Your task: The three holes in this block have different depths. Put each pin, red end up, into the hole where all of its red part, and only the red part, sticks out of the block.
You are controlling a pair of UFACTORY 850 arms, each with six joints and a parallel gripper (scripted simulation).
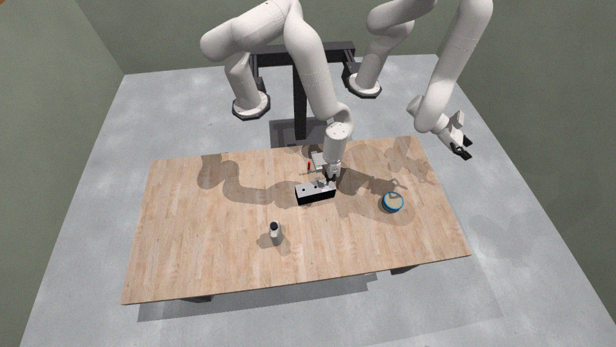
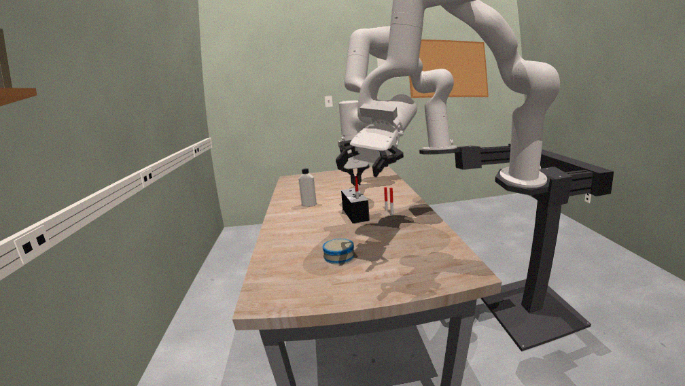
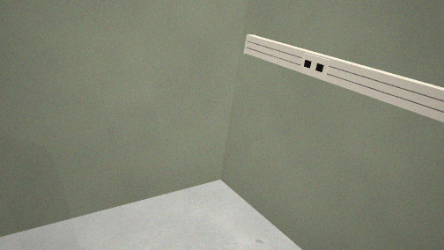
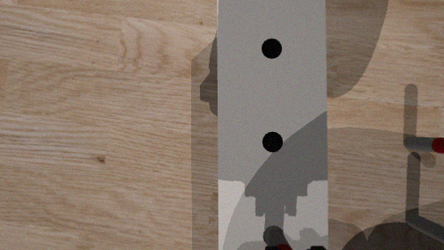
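Right now my right hand is 120 mm above the black block and 60 mm to the left of it. The rest, counted from my right hand: round blue-rimmed tin: 300 mm to the left, 150 mm below, 150 mm ahead; then grey bottle: 290 mm to the right, 170 mm ahead, 50 mm below.
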